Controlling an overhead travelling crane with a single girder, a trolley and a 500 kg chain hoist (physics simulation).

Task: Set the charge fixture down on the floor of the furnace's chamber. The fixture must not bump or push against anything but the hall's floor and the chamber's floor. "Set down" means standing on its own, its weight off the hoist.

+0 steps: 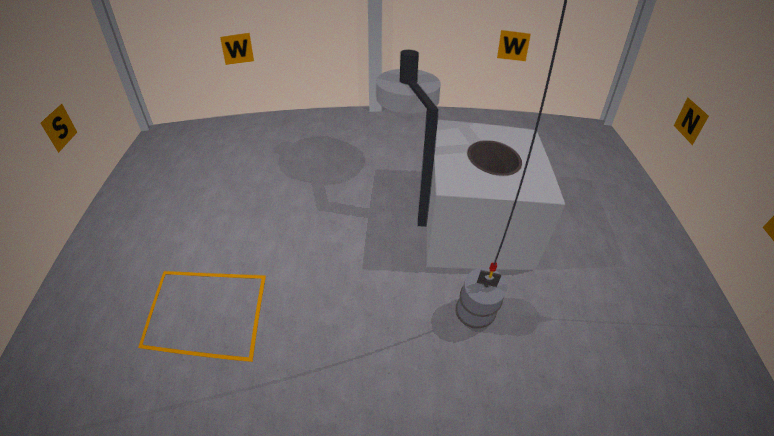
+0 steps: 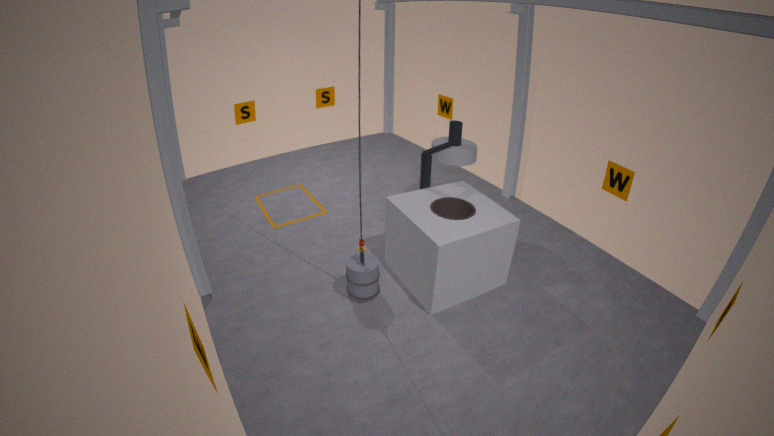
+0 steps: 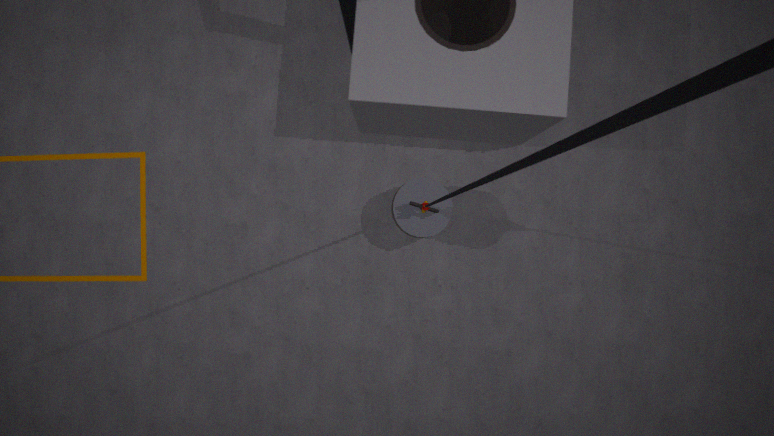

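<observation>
The charge fixture (image 1: 479, 304) (image 2: 362, 278) (image 3: 421, 226), a grey ringed cylinder with a dark eye plate on top, is upright beside the furnace's near side; its shadows meet its base. A small gap under it cannot be ruled out. My red and yellow hook (image 1: 491, 270) (image 2: 361, 245) (image 3: 425, 206) is engaged at the eye plate, with the chain straight above. The furnace (image 1: 487, 227) (image 2: 411, 249) (image 3: 460, 81) is a pale box with a round dark opening (image 1: 493, 157) (image 2: 452, 208) (image 3: 464, 21) in its top. The chamber's floor is hidden in the dark.
A black arm (image 1: 427, 167) (image 2: 426, 172) (image 3: 348, 21) stands beside the furnace and rises above its top. It carries a round grey lid (image 1: 389, 98) (image 2: 466, 154), swung away from the opening. A yellow rectangle outline (image 1: 258, 316) (image 2: 264, 211) (image 3: 143, 216) marks the floor to the south.
</observation>
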